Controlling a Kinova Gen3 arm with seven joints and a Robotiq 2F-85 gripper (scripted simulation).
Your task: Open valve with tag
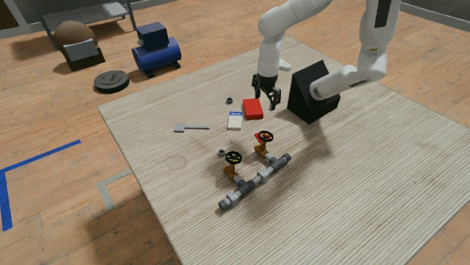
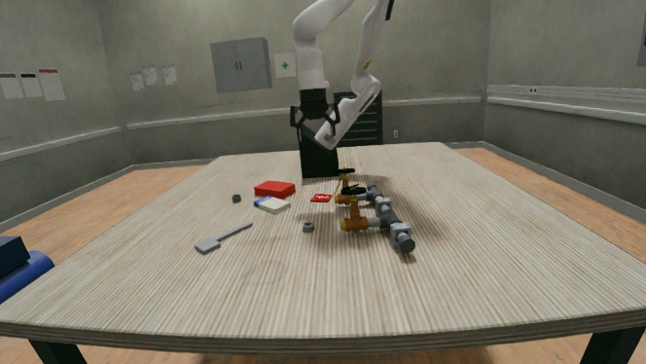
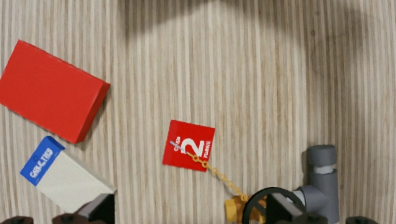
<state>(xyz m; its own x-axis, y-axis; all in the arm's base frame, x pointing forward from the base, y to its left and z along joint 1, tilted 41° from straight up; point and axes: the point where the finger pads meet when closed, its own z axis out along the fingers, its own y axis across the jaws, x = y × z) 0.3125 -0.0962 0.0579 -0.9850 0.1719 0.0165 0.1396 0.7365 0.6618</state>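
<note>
Right now the red tag is 20 cm below my hand, 1 cm to the right of it and 1 cm behind it. The rest, counted from my hand: nut: 19 cm below, 19 cm ahead, 5 cm to the right; then red box: 19 cm below, 16 cm to the right, 10 cm behind; then grey flat tool: 27 cm to the right, 20 cm below, 20 cm ahead.
</note>
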